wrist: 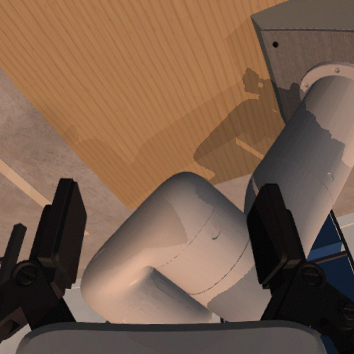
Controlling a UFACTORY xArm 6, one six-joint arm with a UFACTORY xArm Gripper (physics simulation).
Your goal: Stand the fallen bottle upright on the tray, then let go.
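Where they show: gripper, fingertip midpoint: point(168, 198); arm's base, origin of the base link: point(343, 99).
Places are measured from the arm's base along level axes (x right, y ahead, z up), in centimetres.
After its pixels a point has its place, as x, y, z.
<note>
My gripper point(168, 198) @[-17.4, 18.0, 21.4] is open, its two black fingers wide apart at the left and right of the wrist view, with no object between them. Behind the gap show the robot's own arm and the wooden table top. The bottle and the tray do not show in the wrist view, so how the bottle lies cannot be told, nor where the gripper is relative to it.
The wooden table top point(150, 75) @[-25.5, 8.6, -14.6] fills the upper middle. The robot's pale arm point(200, 240) @[-19.5, 9.1, 18.8] bends across the lower middle and right, up to a grey base block point(280, 65) @[-6.0, 4.8, -6.3] at the upper right. A blue object point(327, 250) shows partly at the lower right.
</note>
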